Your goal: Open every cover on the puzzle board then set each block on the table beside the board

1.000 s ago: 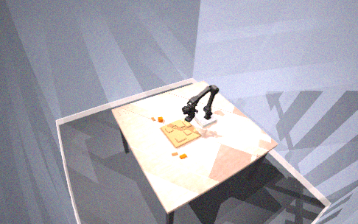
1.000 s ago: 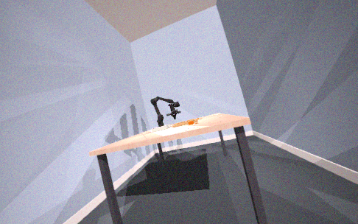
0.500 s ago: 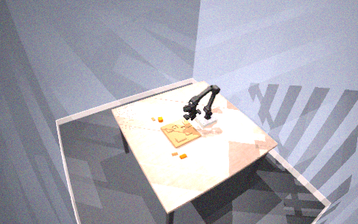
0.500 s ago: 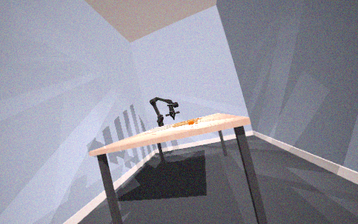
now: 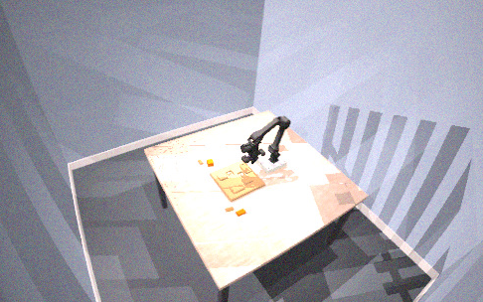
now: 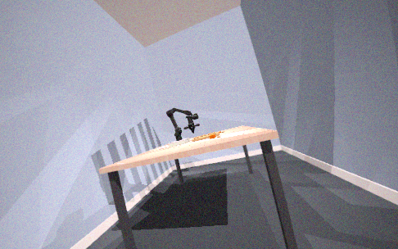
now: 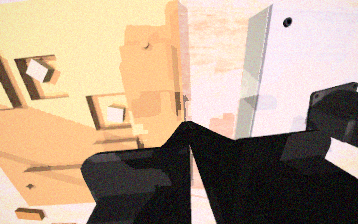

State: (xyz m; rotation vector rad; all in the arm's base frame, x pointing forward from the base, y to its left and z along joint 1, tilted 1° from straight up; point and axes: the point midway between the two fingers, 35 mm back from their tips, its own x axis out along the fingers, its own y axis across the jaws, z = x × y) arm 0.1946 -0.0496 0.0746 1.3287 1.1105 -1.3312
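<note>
Now: gripper tip 14 cm short of the tan puzzle board and 6 cm above it. The rest, counted from my gripper tip: orange bit: 33 cm ahead, 23 cm to the left, 7 cm below.
</note>
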